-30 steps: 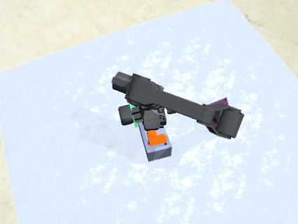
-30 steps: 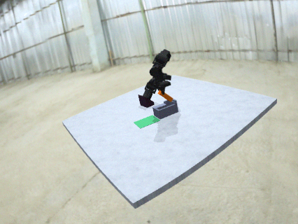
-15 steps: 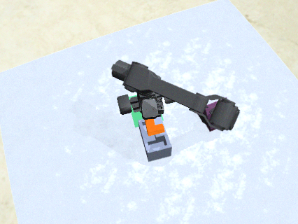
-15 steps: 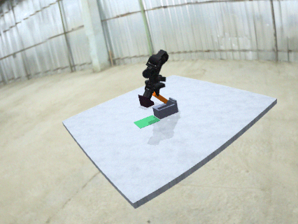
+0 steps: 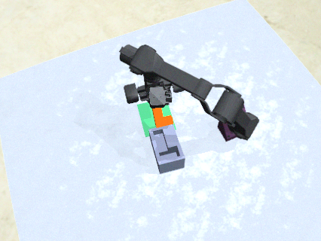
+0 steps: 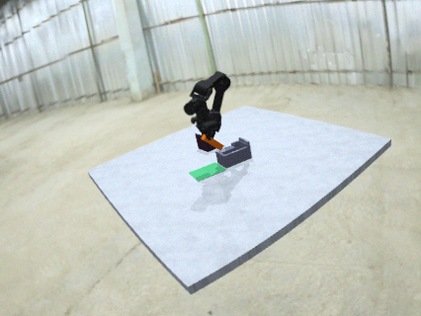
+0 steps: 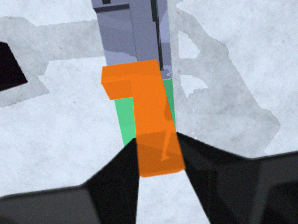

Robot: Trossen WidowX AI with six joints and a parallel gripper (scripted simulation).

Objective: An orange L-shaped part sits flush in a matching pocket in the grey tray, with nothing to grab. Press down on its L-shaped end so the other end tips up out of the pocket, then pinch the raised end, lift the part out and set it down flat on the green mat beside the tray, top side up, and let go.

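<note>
Now: the green mat 170 mm below my gripper tip, 30 mm to the right of it and 10 mm behind it. Round my gripper tip: orange L-shaped part: 30 mm to the left, 30 mm below, 10 mm behind.
</note>
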